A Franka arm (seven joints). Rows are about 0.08 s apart.
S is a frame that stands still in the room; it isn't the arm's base.
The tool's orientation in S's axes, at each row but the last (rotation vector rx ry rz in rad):
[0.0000, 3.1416, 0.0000]
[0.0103, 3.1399, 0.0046]
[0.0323, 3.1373, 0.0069]
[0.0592, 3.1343, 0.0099]
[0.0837, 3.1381, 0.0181]
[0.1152, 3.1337, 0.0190]
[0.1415, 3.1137, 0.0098]
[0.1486, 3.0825, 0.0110]
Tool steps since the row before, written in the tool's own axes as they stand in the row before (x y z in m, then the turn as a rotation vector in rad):
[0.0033, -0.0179, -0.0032, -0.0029, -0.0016, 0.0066]
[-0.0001, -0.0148, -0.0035, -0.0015, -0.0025, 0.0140]
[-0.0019, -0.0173, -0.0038, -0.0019, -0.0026, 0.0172]
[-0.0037, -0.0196, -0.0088, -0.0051, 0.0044, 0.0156]
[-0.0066, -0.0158, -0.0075, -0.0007, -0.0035, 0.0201]
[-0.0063, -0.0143, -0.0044, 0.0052, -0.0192, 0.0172]
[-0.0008, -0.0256, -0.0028, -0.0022, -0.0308, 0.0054]
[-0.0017, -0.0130, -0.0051, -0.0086, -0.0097, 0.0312]
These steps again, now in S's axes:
[-0.0033, -0.0179, 0.0032, 0.0029, -0.0016, -0.0066]
[0.0000, -0.0148, 0.0035, 0.0015, -0.0025, -0.0140]
[0.0015, -0.0174, 0.0037, 0.0019, -0.0026, -0.0172]
[0.0029, -0.0198, 0.0087, 0.0054, 0.0043, -0.0155]
[0.0057, -0.0162, 0.0073, 0.0006, -0.0033, -0.0201]
[0.0052, -0.0148, 0.0043, -0.0065, -0.0186, -0.0175]
[-0.0016, -0.0256, 0.0026, -0.0005, -0.0308, -0.0056]
[0.0002, -0.0131, 0.0051, 0.0094, -0.0103, -0.0308]

